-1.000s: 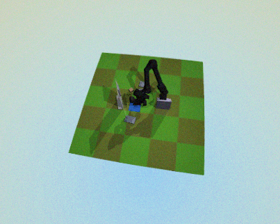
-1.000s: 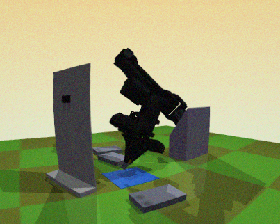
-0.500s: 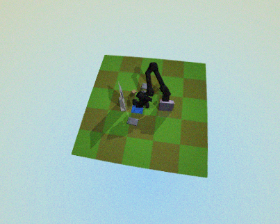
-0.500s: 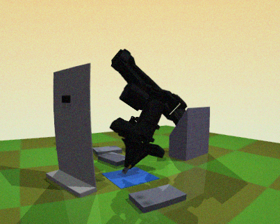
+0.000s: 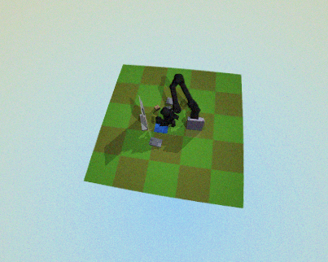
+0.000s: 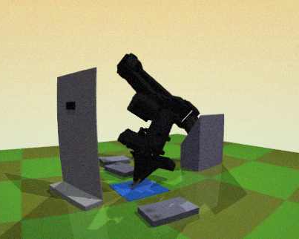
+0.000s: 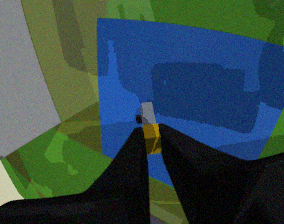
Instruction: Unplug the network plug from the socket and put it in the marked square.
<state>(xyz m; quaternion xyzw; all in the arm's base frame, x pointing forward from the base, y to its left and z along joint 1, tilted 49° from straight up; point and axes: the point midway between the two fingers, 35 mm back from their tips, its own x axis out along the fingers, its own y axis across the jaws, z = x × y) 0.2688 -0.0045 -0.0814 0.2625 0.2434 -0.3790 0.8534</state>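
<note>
Now: gripper tip 2 cm above the blue marked square and 1 cm past it. From my gripper tip the other things lie so: grey panel (15 cm ahead, 11 cm above, 3 cm to the right); then plug (right at my gripper tip).
</note>
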